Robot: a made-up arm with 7 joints.
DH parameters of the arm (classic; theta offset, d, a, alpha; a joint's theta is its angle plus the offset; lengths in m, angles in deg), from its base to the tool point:
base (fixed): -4.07 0 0 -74.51
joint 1: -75.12 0.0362 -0.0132 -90
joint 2: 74 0 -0.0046 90
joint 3: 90 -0.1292 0.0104 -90
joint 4: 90 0.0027 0.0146 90
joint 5: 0 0.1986 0 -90
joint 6: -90 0 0.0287 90
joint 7: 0 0 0 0
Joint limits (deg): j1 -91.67..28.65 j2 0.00..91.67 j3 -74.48..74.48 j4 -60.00..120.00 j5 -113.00..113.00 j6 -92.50..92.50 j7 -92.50..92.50
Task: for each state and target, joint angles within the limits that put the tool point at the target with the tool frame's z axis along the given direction. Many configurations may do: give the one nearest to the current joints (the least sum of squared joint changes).
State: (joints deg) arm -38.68 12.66 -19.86 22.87 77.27 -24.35 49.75
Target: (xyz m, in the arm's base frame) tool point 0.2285 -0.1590 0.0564 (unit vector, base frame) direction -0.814 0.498 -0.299
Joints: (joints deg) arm -83.80 0.00 -29.20 25.88 29.78 -66.21 49.75
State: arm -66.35 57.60 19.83 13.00 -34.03 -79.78 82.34
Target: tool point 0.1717 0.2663 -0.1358 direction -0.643 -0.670 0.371
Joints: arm -24.00 35.73 37.95 46.32 -18.92 -83.05 82.34
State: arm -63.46 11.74 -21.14 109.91 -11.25 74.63 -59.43
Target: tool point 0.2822 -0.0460 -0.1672 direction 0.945 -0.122 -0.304
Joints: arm -90.71 0.00 8.62 105.69 -30.37 72.95 -59.43
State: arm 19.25 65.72 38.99 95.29 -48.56 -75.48 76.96
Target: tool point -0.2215 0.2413 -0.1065 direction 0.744 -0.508 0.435
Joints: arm 28.65 57.51 68.66 114.68 -91.78 -92.44 76.96
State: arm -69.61 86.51 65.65 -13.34 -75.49 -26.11 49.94
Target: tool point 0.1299 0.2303 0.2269 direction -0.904 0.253 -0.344
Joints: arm -88.31 69.28 26.80 25.00 -74.52 -23.47 49.94
